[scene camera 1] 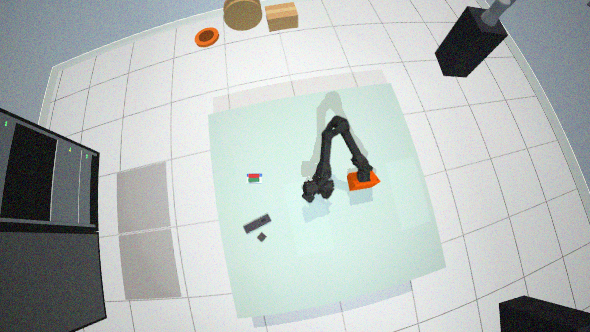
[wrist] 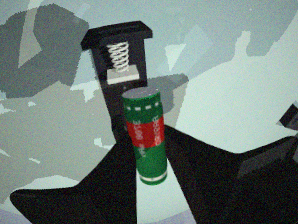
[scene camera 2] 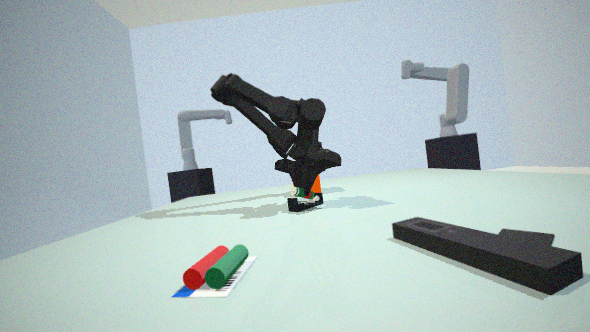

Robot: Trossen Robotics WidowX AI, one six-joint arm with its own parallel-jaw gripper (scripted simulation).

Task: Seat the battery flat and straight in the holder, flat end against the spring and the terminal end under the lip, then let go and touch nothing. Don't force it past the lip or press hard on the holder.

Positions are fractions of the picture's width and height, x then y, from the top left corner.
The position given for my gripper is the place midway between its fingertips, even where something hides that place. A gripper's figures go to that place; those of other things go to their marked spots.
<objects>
My gripper (wrist: 0.49, 0.60): 0.10 m from the lens. A battery (wrist: 0.48, 0.50): 0.08 m from the lens.
</objects>
